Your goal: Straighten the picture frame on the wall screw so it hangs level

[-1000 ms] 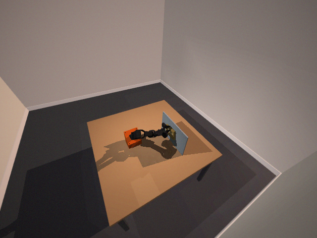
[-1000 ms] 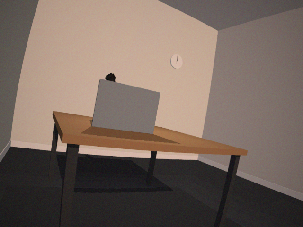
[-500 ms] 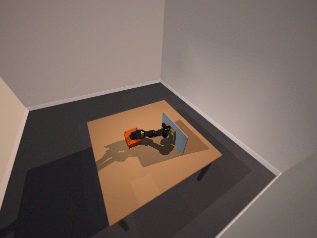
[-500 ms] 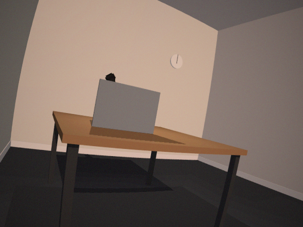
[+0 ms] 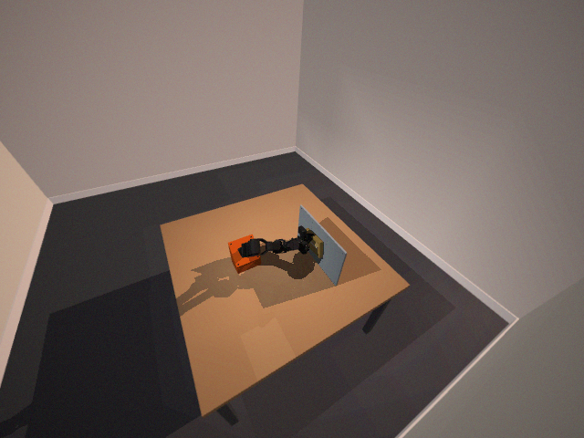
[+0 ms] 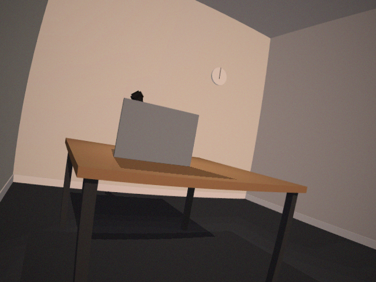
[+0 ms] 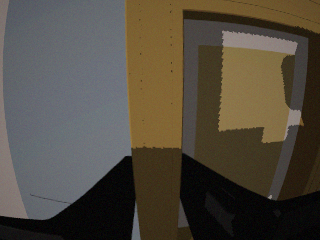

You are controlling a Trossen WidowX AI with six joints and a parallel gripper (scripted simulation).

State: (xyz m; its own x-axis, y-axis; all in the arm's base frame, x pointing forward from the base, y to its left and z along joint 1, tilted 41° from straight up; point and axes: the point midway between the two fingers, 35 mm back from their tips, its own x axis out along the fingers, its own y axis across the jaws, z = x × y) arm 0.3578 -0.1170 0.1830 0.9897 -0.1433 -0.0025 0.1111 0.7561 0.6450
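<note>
Now: the picture frame 5 cm below my gripper tip and 1 cm to the right of it. From my gripper tip the other things lie so: blue-grey wall panel (6 cm below, 3 cm to the right, 1 cm ahead).
</note>
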